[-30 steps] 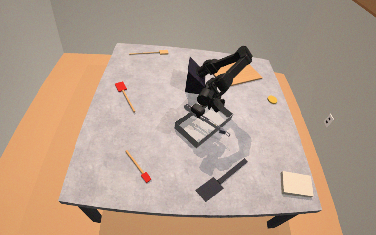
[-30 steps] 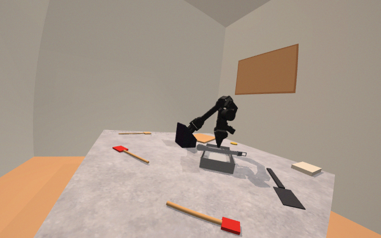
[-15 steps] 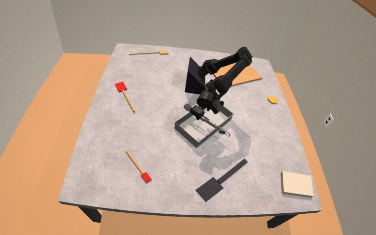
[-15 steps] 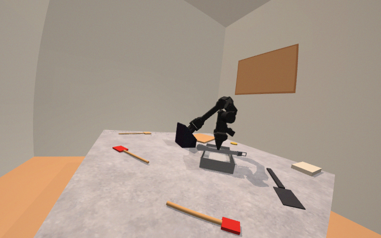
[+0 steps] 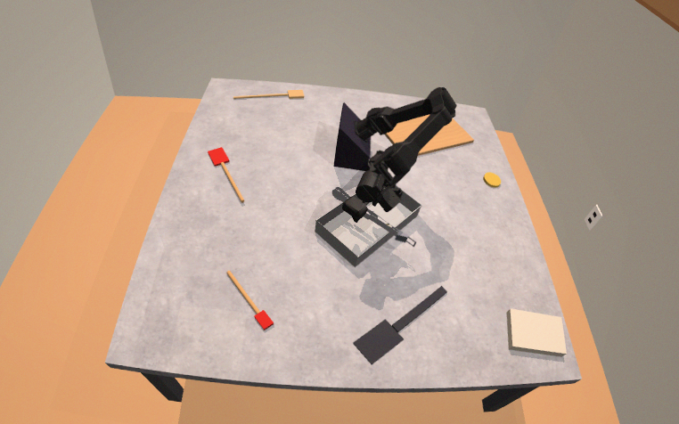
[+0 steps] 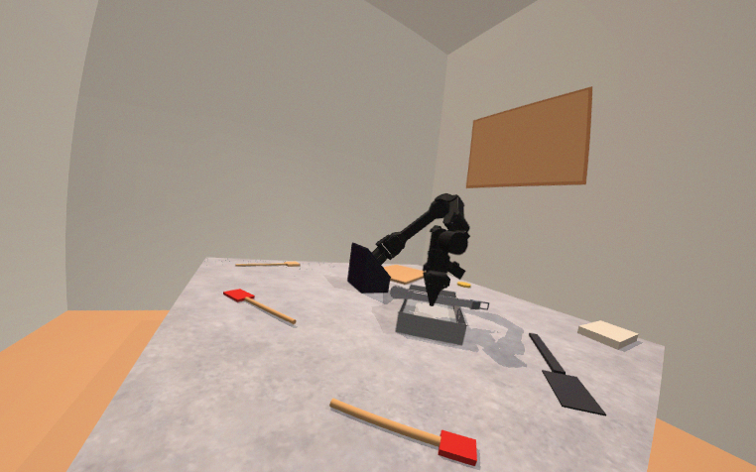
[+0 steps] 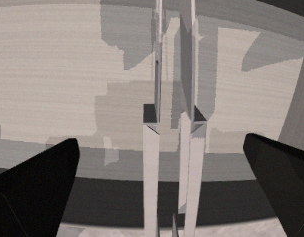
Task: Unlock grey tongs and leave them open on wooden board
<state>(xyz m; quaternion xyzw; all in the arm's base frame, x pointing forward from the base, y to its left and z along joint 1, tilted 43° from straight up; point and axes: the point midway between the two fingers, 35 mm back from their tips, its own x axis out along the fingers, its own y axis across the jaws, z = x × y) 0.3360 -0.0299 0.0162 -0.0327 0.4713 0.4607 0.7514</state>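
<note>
Right now the grey roasting tin is 3 cm below my gripper tip, 2 cm to the left of it and 1 cm behind it. The rest, counted from my gripper tip: wooden board (50 cm behind, 32 cm to the left, 5 cm below); black spatula (34 cm ahead, 7 cm to the left, 6 cm below); cream block (48 cm to the left, 40 cm ahead, 5 cm below).
</note>
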